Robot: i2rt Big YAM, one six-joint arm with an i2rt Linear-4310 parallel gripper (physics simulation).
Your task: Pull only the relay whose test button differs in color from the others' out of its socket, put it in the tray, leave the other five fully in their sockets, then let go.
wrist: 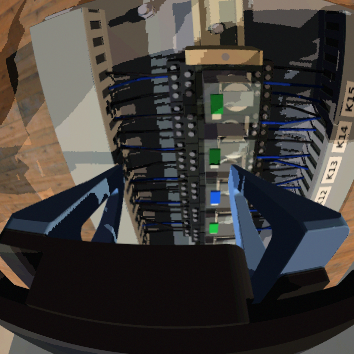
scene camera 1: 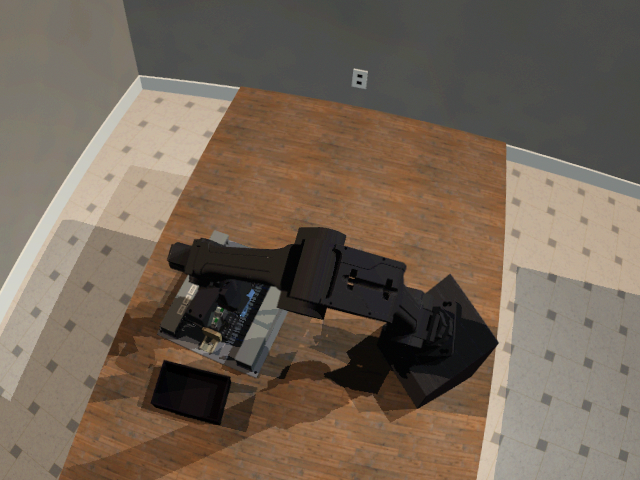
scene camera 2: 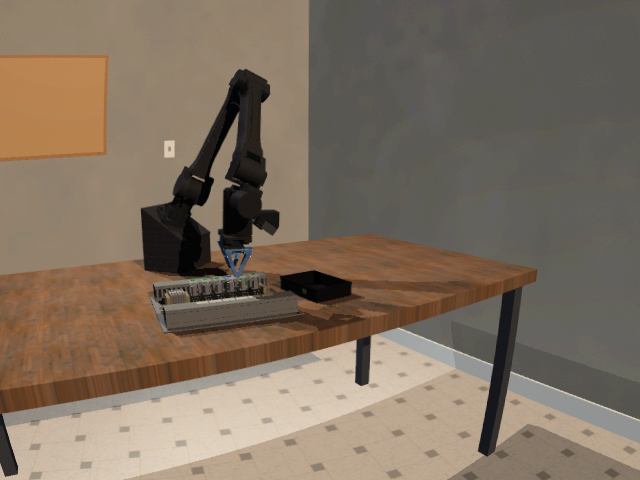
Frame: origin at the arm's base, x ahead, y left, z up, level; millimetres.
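Where they show: gripper, fingertip midpoint: (wrist: 175, 173) (scene camera 1: 232, 309) (scene camera 2: 234, 272); arm's base at its link origin: (scene camera 1: 436, 328) (scene camera 2: 173, 220).
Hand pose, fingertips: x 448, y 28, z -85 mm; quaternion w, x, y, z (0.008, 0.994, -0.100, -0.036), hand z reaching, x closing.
Each offset is from my fingertips to the centre of the thing. "spot": to the spot under its first point. Level surfaces: height alone.
A row of clear relays stands in black sockets on the panel. The relay with a blue test button @[dx +28, dy -24, dz -23 mm] (wrist: 215, 197) (scene camera 2: 229, 283) is third from the tan end bracket; several others show green buttons, such as the end relay @[dx +35, dy +36, dz -23 mm] (wrist: 230, 102) and its neighbour @[dx +31, dy +6, dz -23 mm] (wrist: 225, 155). All visible relays look seated. My gripper (wrist: 175, 173) (scene camera 2: 237, 273) is partly open and empty, pointing down close to the relay tops. In the wrist view the right finger overlaps the row and hides part of the blue-button relay. The black tray @[dx +39, dy +209, dz -53 mm] (scene camera 1: 225, 400) (scene camera 2: 333, 292) stands empty beside the panel's bracket end.
Grey wiring ducts @[dx -75, dy -40, dz -48 mm] (scene camera 1: 258, 330) (scene camera 2: 232, 310) (wrist: 65, 110) run along both sides of the relay row, with thin wires @[dx -21, dy +19, dz -53 mm] (wrist: 150, 148) between. The tan end bracket @[dx +38, dy +55, dz -31 mm] (wrist: 224, 56) stands at the row's end. K-number labels @[spot: dx +120, dy -36, dz -28 mm] (wrist: 332, 170) sit on the right duct. The wooden table @[dz -71 mm] (scene camera 1: 361, 170) (scene camera 2: 77, 320) carries everything.
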